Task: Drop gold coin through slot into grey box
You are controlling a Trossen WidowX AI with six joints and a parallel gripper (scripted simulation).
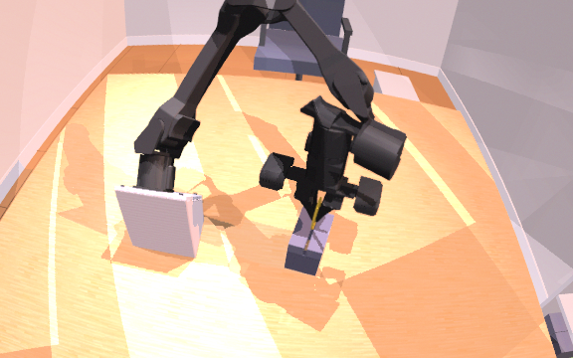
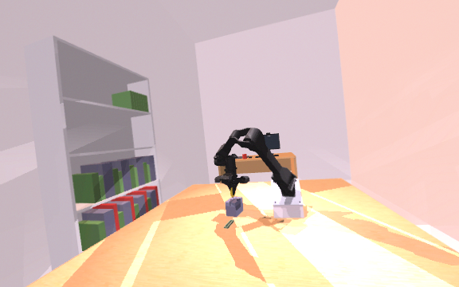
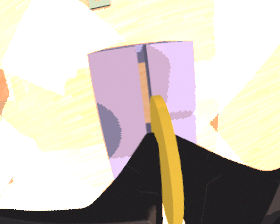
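The gold coin lies 20 mm above my gripper tip.
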